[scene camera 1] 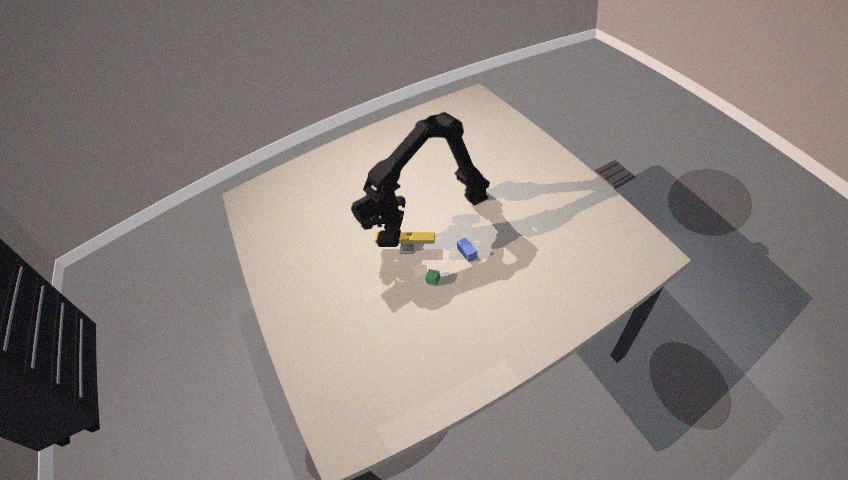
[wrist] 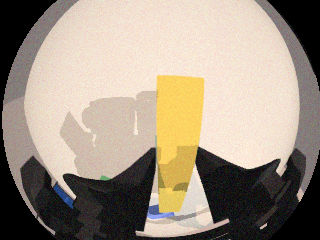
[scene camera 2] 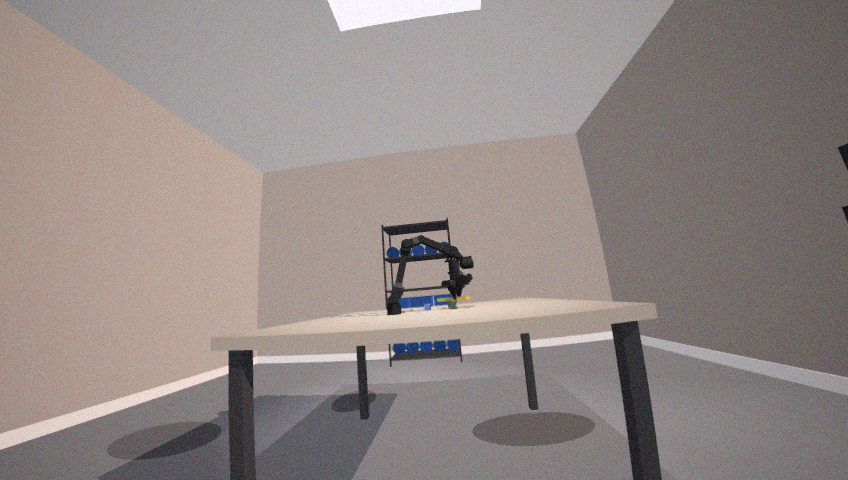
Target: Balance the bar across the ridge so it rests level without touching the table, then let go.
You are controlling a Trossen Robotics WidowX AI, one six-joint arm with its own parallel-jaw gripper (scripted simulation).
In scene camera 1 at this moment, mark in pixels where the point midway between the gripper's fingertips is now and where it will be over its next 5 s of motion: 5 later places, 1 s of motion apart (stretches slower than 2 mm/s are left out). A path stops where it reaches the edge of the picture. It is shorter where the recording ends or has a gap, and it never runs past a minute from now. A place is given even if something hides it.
My gripper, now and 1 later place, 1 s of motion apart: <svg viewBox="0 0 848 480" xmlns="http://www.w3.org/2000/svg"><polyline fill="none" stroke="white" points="396,238 390,217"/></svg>
